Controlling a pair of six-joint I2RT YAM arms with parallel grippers.
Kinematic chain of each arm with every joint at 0, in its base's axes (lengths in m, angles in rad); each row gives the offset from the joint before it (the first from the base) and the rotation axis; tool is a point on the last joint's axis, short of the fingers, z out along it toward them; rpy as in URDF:
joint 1: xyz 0 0 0.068 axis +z
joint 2: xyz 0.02 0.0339 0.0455 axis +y
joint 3: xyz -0.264 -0.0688 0 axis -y
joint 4: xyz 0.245 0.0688 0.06 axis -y
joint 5: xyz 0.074 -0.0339 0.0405 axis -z
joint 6: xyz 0.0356 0 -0.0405 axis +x
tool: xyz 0 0 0 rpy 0 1.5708 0
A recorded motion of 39 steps. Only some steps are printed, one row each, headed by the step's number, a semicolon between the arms.
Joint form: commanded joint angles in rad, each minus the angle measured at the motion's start. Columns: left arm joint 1, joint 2, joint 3, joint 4, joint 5, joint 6; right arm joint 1, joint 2, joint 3, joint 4, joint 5, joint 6.
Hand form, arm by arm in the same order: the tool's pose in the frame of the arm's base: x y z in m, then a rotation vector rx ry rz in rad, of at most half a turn. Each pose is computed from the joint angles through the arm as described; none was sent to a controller.
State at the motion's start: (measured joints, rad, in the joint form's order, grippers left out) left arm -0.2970 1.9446 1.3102 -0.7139 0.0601 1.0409; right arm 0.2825 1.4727 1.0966 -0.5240 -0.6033 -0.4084
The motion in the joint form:
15: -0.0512 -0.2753 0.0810 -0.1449 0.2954 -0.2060; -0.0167 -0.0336 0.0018 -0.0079 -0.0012 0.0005
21: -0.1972 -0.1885 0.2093 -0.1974 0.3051 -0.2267; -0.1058 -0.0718 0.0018 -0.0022 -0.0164 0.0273
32: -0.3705 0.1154 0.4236 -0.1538 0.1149 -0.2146; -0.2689 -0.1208 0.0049 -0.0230 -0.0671 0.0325
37: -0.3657 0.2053 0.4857 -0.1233 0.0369 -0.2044; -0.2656 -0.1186 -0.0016 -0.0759 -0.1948 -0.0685
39: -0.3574 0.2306 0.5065 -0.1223 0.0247 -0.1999; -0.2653 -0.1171 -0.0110 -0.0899 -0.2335 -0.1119
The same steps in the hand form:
15: 0.3183 -0.1287 0.2692 1.5476 2.1175 -0.3177; 0.2868 0.0990 0.2708 -1.0191 2.1104 0.6641
21: 0.3152 -0.1843 0.2761 1.6911 2.0331 -0.3913; 0.2885 0.0725 0.2821 -0.8985 2.1086 0.6341
32: 0.3382 -0.2745 0.2235 1.8992 1.9838 -0.1986; 0.2858 0.0260 0.2957 -0.7343 2.1049 0.5944
37: 0.3571 -0.2830 0.2042 1.8952 1.9983 -0.0872; 0.2795 0.0302 0.2917 -0.8679 2.0391 0.7133
39: 0.3637 -0.2828 0.1991 1.8921 2.0077 -0.0676; 0.2773 0.0312 0.2882 -0.9145 2.0129 0.7460

